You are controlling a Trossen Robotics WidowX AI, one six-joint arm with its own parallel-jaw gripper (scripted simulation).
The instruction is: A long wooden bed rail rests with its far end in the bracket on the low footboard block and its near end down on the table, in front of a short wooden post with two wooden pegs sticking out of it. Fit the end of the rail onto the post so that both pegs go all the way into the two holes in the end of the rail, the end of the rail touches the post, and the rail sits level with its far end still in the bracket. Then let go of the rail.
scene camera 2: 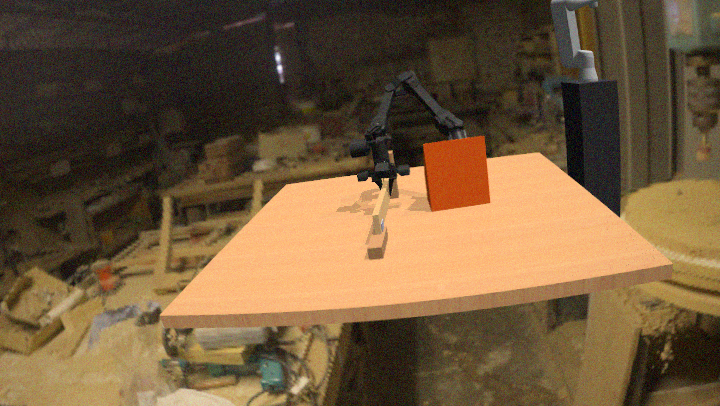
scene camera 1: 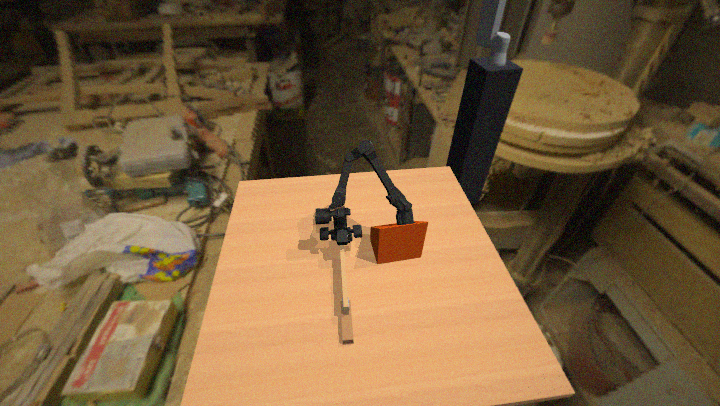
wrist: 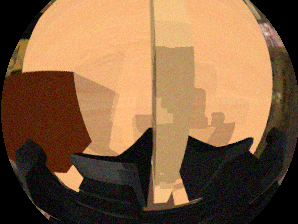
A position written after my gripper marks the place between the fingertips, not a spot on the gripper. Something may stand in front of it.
In view: my gripper [scene camera 2: 387, 195].
My gripper is seen too in the wrist view [wrist: 160, 130].
